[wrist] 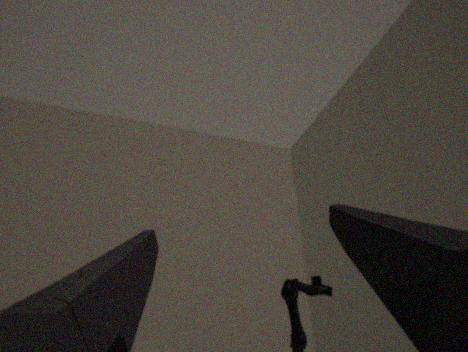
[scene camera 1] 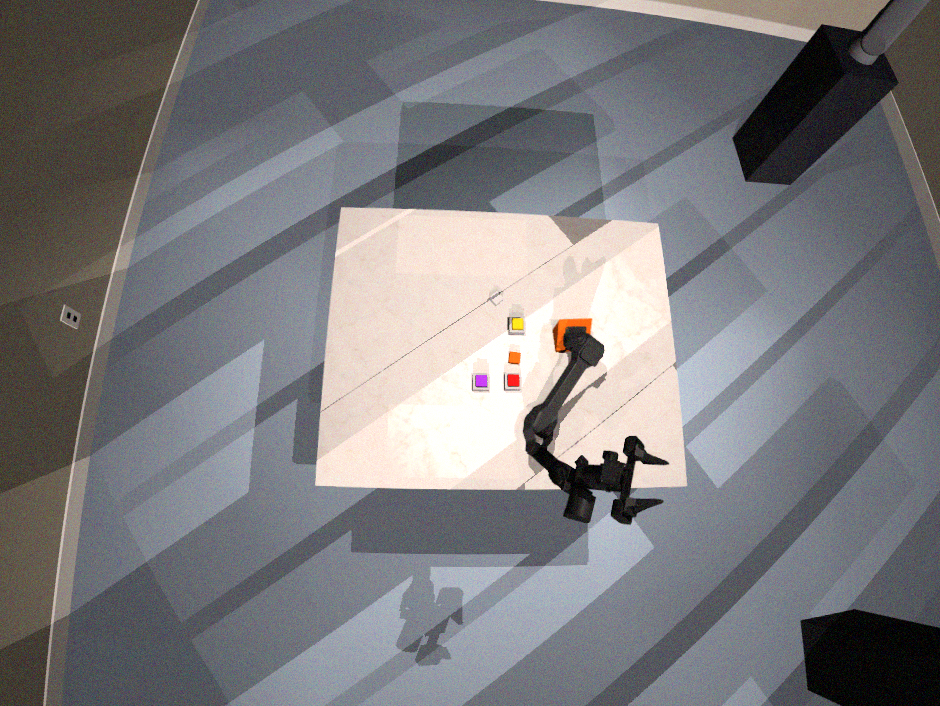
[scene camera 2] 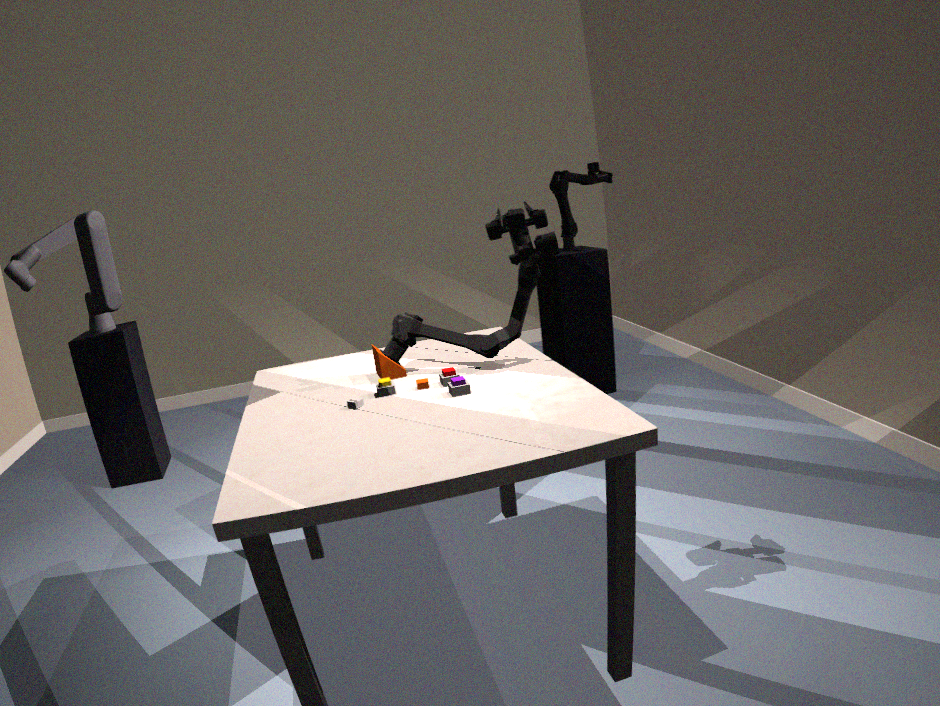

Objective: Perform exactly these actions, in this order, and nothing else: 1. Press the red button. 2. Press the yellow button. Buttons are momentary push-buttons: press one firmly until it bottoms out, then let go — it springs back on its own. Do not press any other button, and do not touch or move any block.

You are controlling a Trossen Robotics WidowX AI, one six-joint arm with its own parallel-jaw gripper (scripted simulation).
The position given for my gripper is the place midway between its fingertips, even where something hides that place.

My gripper [scene camera 1: 665,481] is open, holding nothing.
My gripper is seen too in the wrist view [wrist: 244,226] and in scene camera 2 [scene camera 2: 511,205].
